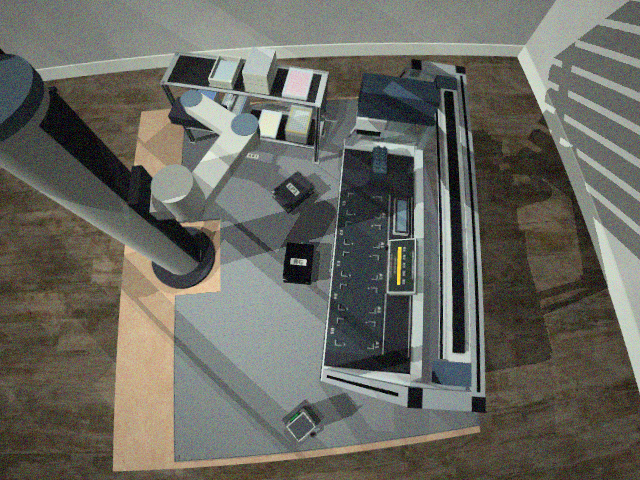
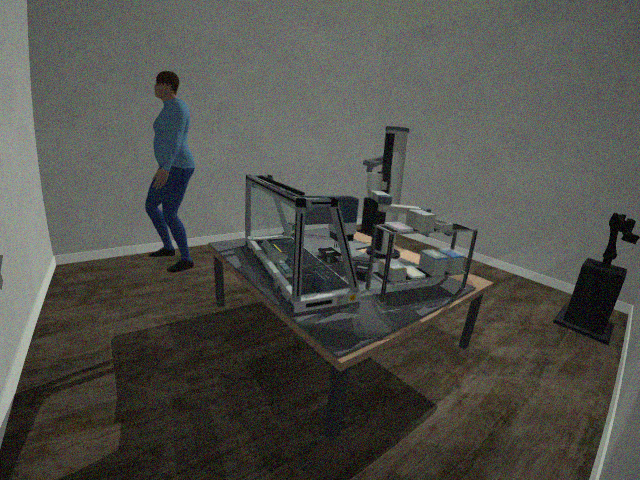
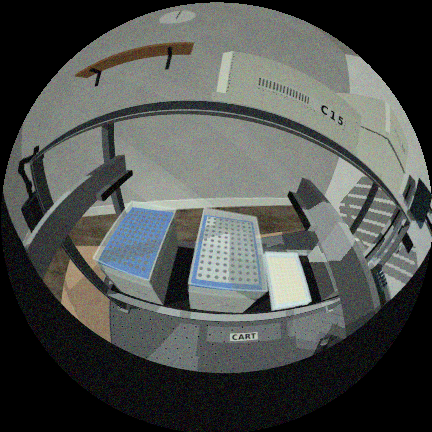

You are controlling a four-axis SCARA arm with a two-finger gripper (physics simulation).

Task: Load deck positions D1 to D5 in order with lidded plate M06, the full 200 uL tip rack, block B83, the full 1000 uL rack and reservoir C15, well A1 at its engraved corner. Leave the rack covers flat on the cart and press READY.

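Observation:
My gripper (image 3: 208, 168) is open and empty, facing the cart's lower shelf, with its fingers wide apart. A blue-topped tip rack (image 3: 137, 240) (image 1: 206, 94) stands at the left. A pale-topped rack with a blue rim (image 3: 227, 252) is in the middle, and a cream plate (image 3: 289, 280) (image 1: 270, 122) is to its right. A yellow-edged rack (image 1: 298, 122) stands at the shelf's right end. The box marked C15 (image 3: 300, 100) is on the upper shelf. The deck (image 1: 356, 258) has corner brackets with no labware on them. Labels M06 and B83 are not readable.
The upper shelf holds an open box (image 1: 225, 71), a tall white box (image 1: 259, 69) and a pink-topped plate (image 1: 298, 82). Black blocks (image 1: 293, 191) (image 1: 298, 262) lie between arm and deck. A small green-marked box (image 1: 301, 423) is near the table edge. A person (image 2: 174, 134) stands behind the table.

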